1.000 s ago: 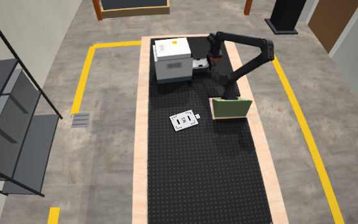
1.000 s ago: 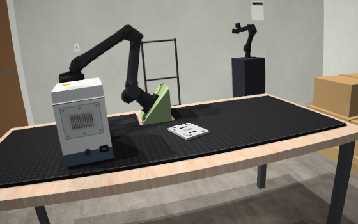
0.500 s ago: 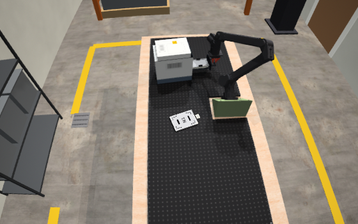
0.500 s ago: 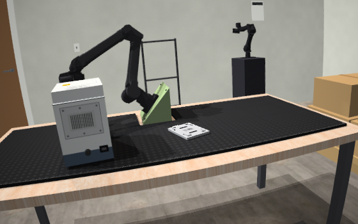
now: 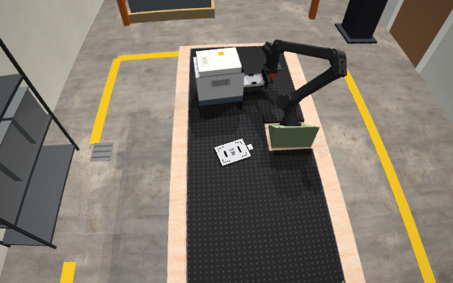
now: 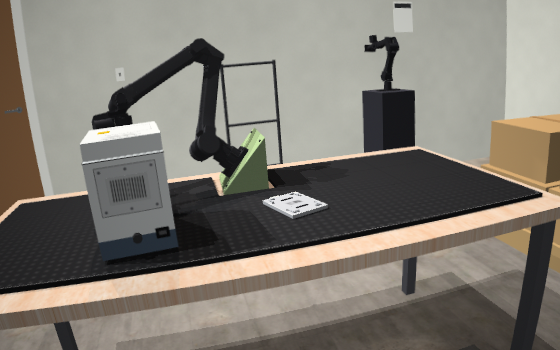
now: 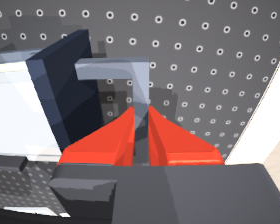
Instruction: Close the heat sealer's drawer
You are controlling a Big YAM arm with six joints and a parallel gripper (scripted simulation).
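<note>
My hand is 11 cm short of the dark sealer drawer and 1 cm above it. Round my hand: white tag: 43 cm to the left, 21 cm ahead, 9 cm below.
</note>
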